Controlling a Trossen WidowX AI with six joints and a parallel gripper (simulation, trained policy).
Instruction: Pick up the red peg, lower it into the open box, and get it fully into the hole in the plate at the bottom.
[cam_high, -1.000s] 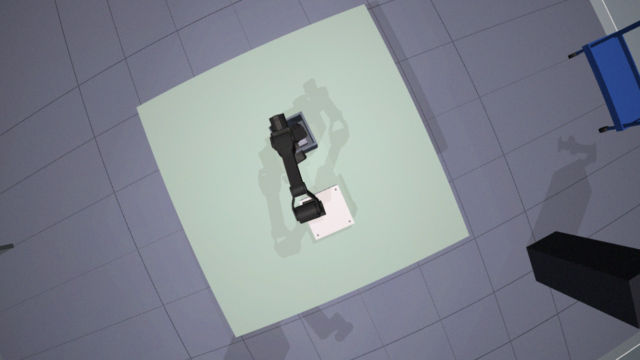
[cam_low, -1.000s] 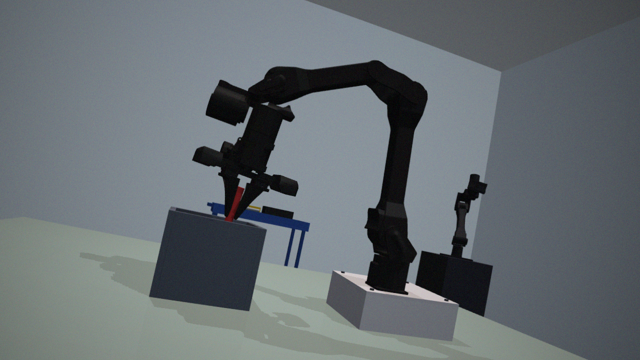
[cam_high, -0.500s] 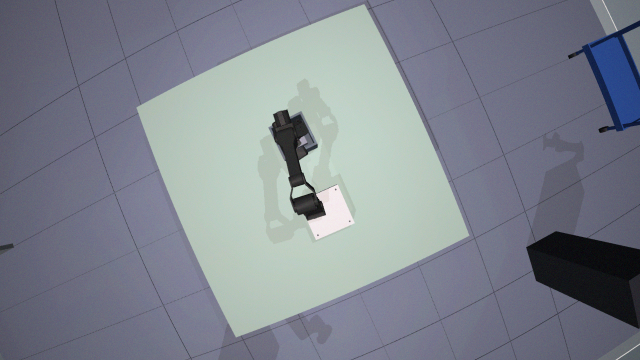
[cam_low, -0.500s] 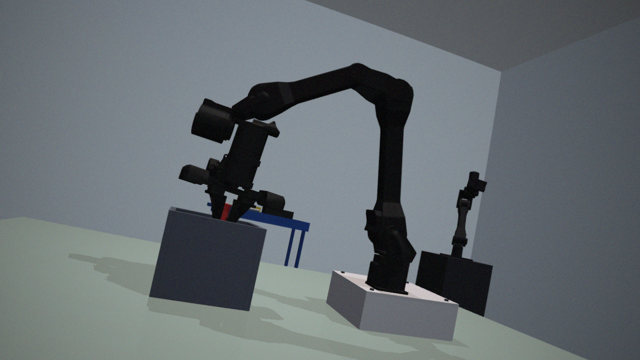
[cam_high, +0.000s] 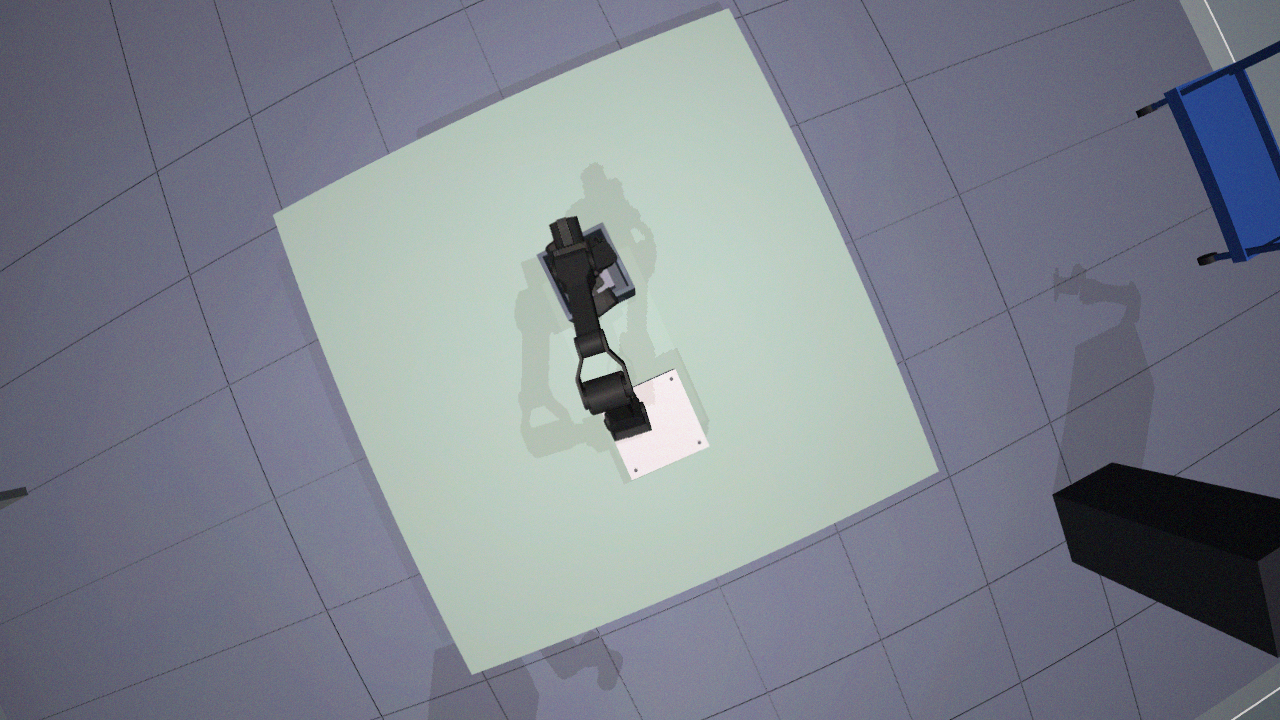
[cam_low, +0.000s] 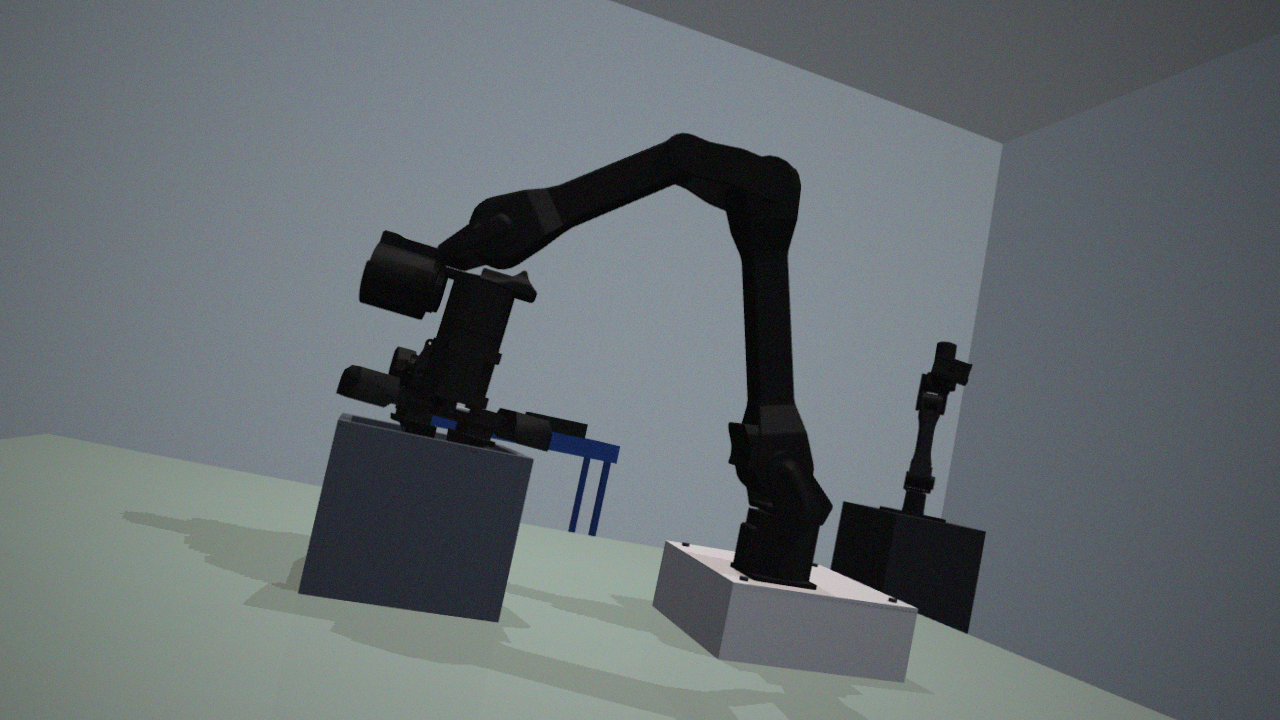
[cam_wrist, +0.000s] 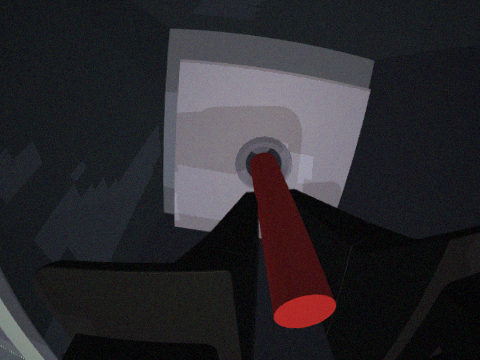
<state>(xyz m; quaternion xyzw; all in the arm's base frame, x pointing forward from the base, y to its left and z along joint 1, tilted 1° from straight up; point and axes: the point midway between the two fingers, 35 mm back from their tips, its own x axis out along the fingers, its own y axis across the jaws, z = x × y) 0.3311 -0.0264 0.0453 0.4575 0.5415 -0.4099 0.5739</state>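
Right now the red peg is 10 mm to the right of my gripper tip and 10 mm above it. From my gripper tip the other things lie so: plate (10 mm to the right, 30 mm below).
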